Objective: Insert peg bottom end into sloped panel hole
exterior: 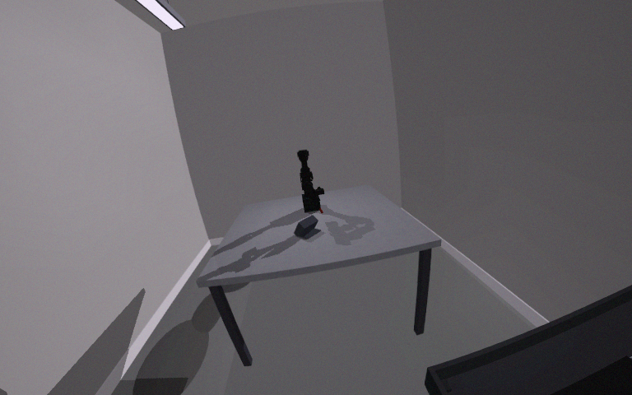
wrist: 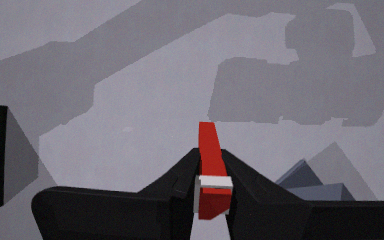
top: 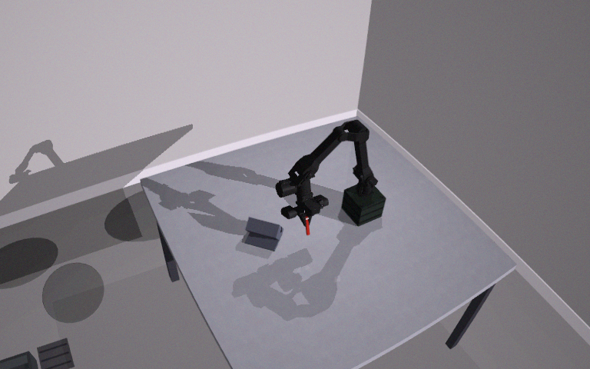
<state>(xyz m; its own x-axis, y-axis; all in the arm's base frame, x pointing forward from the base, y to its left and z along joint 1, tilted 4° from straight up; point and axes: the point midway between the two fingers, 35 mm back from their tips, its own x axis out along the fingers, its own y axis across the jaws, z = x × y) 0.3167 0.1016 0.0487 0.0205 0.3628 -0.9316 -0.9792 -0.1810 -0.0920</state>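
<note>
The panel lies 150 mm ahead of my gripper tip, 90 mm to the right of it and 60 mm below it. Also, from my gripper tip: peg (20 mm above).
</note>
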